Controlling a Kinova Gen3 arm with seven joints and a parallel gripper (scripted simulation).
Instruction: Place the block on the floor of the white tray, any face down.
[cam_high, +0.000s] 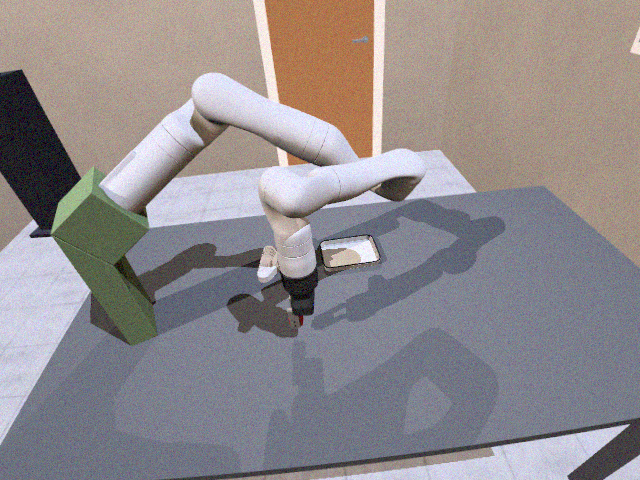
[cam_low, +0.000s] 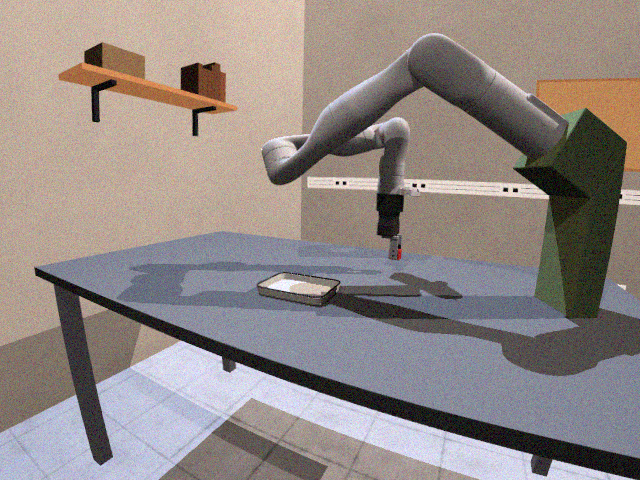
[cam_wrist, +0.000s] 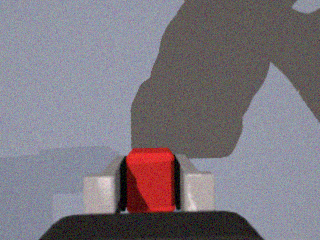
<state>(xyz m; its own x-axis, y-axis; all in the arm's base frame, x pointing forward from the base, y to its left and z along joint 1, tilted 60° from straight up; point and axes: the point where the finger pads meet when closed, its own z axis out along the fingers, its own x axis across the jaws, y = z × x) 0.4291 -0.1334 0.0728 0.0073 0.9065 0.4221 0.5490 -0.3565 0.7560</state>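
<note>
Now: hand 28 cm to the right of the white tray, 14 cm short of it and 5 cm above it. Round my hand: red block 1 cm below.
</note>
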